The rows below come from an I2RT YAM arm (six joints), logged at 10 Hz.
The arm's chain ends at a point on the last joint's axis. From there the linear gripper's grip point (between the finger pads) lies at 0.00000 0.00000 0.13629 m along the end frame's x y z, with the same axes.
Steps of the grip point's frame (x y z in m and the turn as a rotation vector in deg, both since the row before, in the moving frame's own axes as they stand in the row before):
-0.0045 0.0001 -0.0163 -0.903 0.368 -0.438
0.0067 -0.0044 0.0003 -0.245 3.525 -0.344
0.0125 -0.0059 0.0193 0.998 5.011 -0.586
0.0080 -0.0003 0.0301 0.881 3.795 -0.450
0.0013 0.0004 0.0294 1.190 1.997 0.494
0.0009 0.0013 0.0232 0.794 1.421 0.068
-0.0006 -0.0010 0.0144 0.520 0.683 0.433
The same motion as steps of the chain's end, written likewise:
-0.0054 -0.0020 -0.0163 -0.903 0.368 -0.438
-0.0017 -0.0050 0.0006 -0.245 3.525 -0.344
0.0006 -0.0035 0.0198 0.998 5.011 -0.586
-0.0010 0.0018 0.0304 0.881 3.795 -0.450
-0.0035 0.0032 0.0295 1.190 1.997 0.494
-0.0025 0.0032 0.0233 0.794 1.421 0.068
-0.0022 0.0002 0.0144 0.520 0.683 0.433

